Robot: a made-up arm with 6 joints. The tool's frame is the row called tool.
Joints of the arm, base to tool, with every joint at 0 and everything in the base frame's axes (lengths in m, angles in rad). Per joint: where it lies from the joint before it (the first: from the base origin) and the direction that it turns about. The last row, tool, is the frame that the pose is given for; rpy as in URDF.
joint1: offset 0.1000 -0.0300 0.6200 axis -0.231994 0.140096 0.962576
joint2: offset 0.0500 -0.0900 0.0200 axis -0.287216 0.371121 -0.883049
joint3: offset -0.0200 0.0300 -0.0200 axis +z
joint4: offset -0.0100 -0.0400 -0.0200 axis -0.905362 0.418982 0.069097
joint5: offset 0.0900 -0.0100 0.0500 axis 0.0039 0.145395 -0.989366
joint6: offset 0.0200 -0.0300 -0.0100 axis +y
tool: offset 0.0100 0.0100 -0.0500 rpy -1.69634 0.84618 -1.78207
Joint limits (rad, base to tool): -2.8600..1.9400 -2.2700..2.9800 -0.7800..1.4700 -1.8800..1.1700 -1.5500..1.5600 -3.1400..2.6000
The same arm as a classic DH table. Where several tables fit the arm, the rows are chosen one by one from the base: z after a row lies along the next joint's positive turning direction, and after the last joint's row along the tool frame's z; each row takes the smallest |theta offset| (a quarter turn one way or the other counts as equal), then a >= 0, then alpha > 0; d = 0 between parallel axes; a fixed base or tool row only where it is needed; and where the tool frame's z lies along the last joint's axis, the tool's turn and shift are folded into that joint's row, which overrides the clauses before.
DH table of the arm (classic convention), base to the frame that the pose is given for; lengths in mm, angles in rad. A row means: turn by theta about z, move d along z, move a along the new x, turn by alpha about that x. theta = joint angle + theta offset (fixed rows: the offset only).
base (fixed): d 979.1, theta0 1.0275, a 26, alpha -0.2744
joint1: d -486.6, theta0 -0.2507, a -26.9, alpha -2.3911
joint2: d -71.8, theta0 0.1438, a 2.5, alpha 2.6531
joint3: d 28.2, theta0 0.4787, a -40.5, alpha -1.5016
joint4: d -90.5, theta0 -0.134, a 35.9, alpha -1.5818
joint5: d -41.3, theta0 1.1317, a 20, alpha 1.4249
joint6: d -19.8, theta0 -1.4832, a -49, alpha -1.6874
tool (fixed): d 14.2, theta0 2.4307, a 0, alpha 0
Joint limits (rad, base to tool): -2.86..1.94 -2.27..2.98 -0.78..1.47 -1.88..1.17 -1.55..1.56 -3.14..2.6

